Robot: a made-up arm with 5 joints. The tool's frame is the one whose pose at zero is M. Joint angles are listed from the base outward.
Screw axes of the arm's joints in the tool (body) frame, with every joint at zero. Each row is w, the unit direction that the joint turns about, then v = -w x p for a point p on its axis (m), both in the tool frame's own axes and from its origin. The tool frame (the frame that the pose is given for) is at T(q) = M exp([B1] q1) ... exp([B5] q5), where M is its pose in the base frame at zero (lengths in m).
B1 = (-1, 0, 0, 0, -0.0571, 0.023)
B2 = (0, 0, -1, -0.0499, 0.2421, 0)
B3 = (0, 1, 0, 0.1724, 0, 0.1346)
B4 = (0, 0, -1, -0.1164, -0.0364, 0)
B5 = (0, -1, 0, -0.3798, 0, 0.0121)
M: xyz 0.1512 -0.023 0.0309 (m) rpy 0 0 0 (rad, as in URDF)
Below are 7 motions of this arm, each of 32 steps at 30 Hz.
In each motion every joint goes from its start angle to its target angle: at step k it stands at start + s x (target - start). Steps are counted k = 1, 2, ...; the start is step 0. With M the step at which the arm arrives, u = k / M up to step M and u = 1 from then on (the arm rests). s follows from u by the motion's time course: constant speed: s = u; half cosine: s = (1 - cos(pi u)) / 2; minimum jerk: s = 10 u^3 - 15 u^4 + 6 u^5.
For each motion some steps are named. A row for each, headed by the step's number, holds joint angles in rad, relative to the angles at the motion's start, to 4 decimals.
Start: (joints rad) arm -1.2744 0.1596 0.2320 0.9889 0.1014
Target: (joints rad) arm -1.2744 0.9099 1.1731 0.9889 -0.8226
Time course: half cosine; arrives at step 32
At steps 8, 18, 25, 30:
8: 0.0000 0.1099 0.1378 0.0000 -0.1353
18: 0.0000 0.4483 0.5623 0.0000 -0.5521
25: 0.0000 0.6651 0.8343 0.0000 -0.8191
30: 0.0000 0.7431 0.9321 0.0000 -0.9151

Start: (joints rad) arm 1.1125 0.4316 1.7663 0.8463 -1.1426
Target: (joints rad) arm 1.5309 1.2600 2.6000 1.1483 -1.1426
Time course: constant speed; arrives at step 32
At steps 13, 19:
13: 0.1700 0.3365 0.3387 0.1227 0.0000
19: 0.2484 0.4919 0.4950 0.1793 0.0000

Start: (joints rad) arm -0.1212 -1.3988 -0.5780 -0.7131 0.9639
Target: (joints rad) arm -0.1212 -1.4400 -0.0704 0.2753 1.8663
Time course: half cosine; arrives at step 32
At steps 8, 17, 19, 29, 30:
8: 0.0000 -0.0060 0.0743 0.1447 0.1322
17: 0.0000 -0.0226 0.2787 0.5426 0.4954
19: 0.0000 -0.0266 0.3275 0.6377 0.5822
29: 0.0000 -0.0403 0.4967 0.9671 0.8830
30: 0.0000 -0.0408 0.5027 0.9789 0.8937

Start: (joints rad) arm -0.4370 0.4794 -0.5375 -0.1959 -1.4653
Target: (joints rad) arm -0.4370 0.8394 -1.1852 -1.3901 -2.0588
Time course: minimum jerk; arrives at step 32
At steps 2, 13, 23, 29, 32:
2: 0.0000 0.0008 -0.0014 -0.0026 -0.0013
13: 0.0000 0.1182 -0.2126 -0.3921 -0.1948
23: 0.0000 0.3099 -0.5576 -1.0280 -0.5109
29: 0.0000 0.3574 -0.6431 -1.1857 -0.5893
32: 0.0000 0.3600 -0.6477 -1.1942 -0.5935

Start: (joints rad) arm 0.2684 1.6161 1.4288 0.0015 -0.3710
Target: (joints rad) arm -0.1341 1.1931 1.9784 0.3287 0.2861
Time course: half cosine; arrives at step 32
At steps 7, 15, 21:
7: -0.0457 -0.0480 0.0624 0.0371 0.0746
15: -0.1815 -0.1908 0.2479 0.1476 0.2963
21: -0.2961 -0.3112 0.4043 0.2407 0.4834

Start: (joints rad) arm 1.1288 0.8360 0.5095 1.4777 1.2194
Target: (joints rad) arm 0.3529 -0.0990 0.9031 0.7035 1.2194
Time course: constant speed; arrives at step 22
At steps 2, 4, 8, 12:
2: -0.0705 -0.0850 0.0358 -0.0704 0.0000
4: -0.1411 -0.1700 0.0716 -0.1408 0.0000
8: -0.2821 -0.3400 0.1431 -0.2815 0.0000
12: -0.4232 -0.5100 0.2147 -0.4223 0.0000

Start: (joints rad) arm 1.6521 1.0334 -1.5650 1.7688 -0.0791
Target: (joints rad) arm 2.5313 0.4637 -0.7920 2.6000 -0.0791
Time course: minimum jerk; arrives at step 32
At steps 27, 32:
27: 0.8530 -0.5527 0.7500 0.8065 0.0000
32: 0.8792 -0.5697 0.7730 0.8312 0.0000

